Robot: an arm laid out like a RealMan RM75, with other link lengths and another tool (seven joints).
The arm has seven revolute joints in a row. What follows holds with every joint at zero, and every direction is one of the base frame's.
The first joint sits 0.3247 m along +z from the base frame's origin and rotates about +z.
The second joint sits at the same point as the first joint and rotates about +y.
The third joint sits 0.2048 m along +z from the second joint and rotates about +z.
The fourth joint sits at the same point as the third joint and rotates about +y.
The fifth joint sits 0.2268 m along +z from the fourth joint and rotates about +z.
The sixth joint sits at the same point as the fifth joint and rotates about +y.
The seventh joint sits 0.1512 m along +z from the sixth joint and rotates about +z.
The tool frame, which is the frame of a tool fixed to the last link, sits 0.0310 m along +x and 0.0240 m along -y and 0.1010 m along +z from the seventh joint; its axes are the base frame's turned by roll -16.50, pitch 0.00 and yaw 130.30 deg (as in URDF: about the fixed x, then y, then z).
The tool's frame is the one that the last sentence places.
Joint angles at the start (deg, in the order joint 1, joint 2, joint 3, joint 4, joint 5, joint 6, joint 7):
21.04, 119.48, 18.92, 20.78, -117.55, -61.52, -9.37
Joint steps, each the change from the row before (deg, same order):
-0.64, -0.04, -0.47, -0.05, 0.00, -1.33, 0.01
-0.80, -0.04, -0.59, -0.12, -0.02, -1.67, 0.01
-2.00, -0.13, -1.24, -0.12, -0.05, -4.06, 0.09
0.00, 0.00, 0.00, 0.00, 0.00, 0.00, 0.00
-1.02, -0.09, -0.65, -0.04, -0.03, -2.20, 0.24
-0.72, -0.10, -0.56, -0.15, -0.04, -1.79, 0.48
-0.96, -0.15, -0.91, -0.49, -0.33, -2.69, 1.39
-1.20, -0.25, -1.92, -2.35, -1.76, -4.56, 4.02
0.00, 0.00, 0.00, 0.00, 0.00, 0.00, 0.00
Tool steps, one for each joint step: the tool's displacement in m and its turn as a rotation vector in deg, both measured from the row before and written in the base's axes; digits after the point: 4 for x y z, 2 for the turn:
-0.0004, -0.0032, 0.0022, 0.47, 0.34, 0.45
-0.0004, -0.0041, 0.0028, 0.58, 0.38, 0.57
-0.0014, -0.0102, 0.0074, 1.53, 1.18, 1.26
0.0000, 0.0000, 0.0000, 0.00, 0.00, 0.00
-0.0013, -0.0054, 0.0041, 0.79, 0.83, 0.68
-0.0011, -0.0041, 0.0035, 0.55, 0.79, 0.58
-0.0019, -0.0064, 0.0045, 0.41, 1.47, 0.98
-0.0025, -0.0123, 0.0047, -0.99, 2.24, 2.42
0.0000, 0.0000, 0.0000, 0.00, 0.00, 0.00

